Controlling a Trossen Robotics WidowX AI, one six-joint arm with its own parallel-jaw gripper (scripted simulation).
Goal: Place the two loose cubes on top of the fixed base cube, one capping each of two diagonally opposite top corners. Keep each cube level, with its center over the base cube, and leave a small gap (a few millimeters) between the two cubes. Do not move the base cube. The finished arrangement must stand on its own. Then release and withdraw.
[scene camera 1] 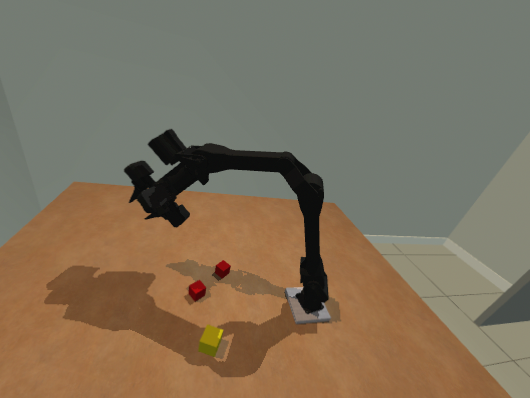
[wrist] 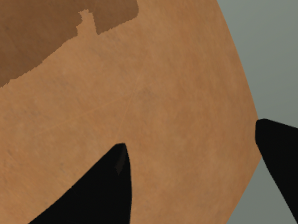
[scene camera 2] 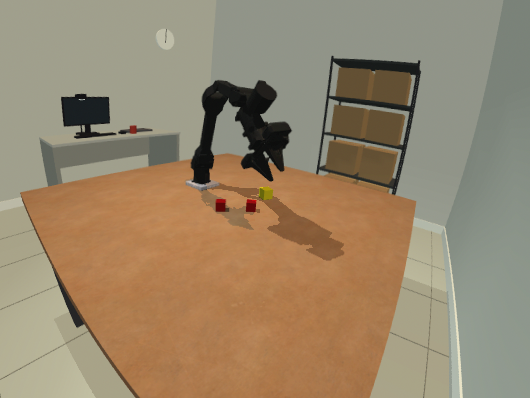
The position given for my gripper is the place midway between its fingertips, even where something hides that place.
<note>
My gripper [scene camera 1: 138,210] is open, with nothing in its grasp.
My gripper shows as well in the wrist view [wrist: 193,141] and in scene camera 2 [scene camera 2: 276,176].
</note>
